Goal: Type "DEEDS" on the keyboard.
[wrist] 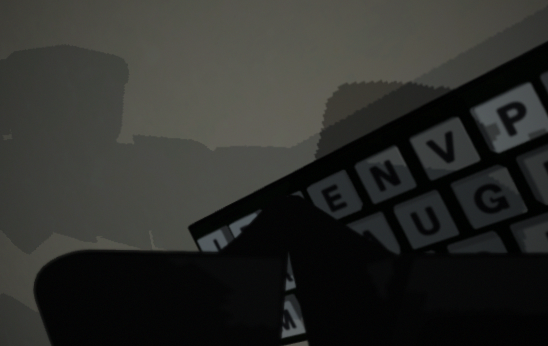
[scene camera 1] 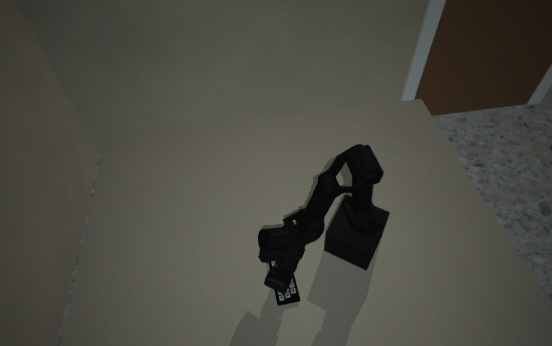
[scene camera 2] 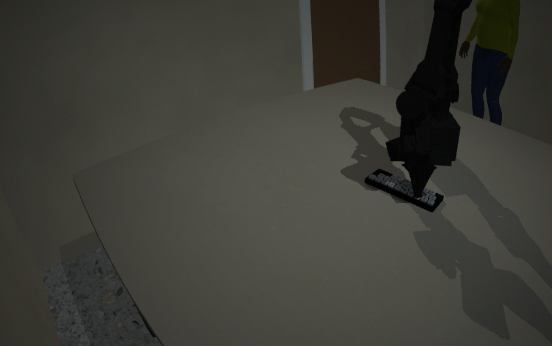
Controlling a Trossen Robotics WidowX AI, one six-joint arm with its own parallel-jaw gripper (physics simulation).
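Where they show: gripper, fingertip midpoint: [wrist: 286, 206] [scene camera 2: 416, 197]; arm's base, link origin: [scene camera 1: 365, 226] [scene camera 2: 438, 113].
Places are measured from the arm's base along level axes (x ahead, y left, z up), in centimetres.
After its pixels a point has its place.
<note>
A small black keyboard [scene camera 1: 295, 299] @(y 17.3, x 20.0, z -10.6 cm) [scene camera 2: 431, 199] @(y 16.5, x 22.9, z -10.3 cm) [wrist: 440, 102] @(y 8.1, x 27.3, z -10.6 cm) with pale letter keys lies on the table. In the wrist view its top row shows the E key [wrist: 334, 195] @(y 11.8, x 25.2, z -10.1 cm), the N key [wrist: 385, 175] @(y 10.0, x 25.5, z -10.1 cm), the V key [wrist: 445, 148] @(y 8.3, x 25.9, z -10.1 cm) and the P key [wrist: 510, 118] @(y 6.6, x 26.3, z -10.1 cm), with the U key [wrist: 426, 222] @(y 9.2, x 23.8, z -10.1 cm) and the G key [wrist: 490, 197] @(y 7.4, x 24.3, z -10.1 cm) below. My gripper [scene camera 2: 418, 196] @(y 13.7, x 25.0, z -10.4 cm) [wrist: 286, 206] @(y 13.7, x 25.0, z -10.4 cm) is shut and empty. Its tips are at the keys, left of E in the wrist view, and hide several keys there. The D key cannot be made out. Whether the tips press a key cannot be told.
The table [scene camera 1: 200, 210] @(y -13.4, x 51.6, z -11.7 cm) [scene camera 2: 225, 215] @(y -5.9, x 60.3, z -11.7 cm) carries the arm's black base [scene camera 1: 355, 235] @(y 2.7, x 3.0, z -0.5 cm) in scene camera 1. Shadows of the arm fall across the table and keyboard. A brown door [scene camera 1: 485, 50] [scene camera 2: 345, 40] and a standing person [scene camera 2: 492, 55] are beyond the table.
</note>
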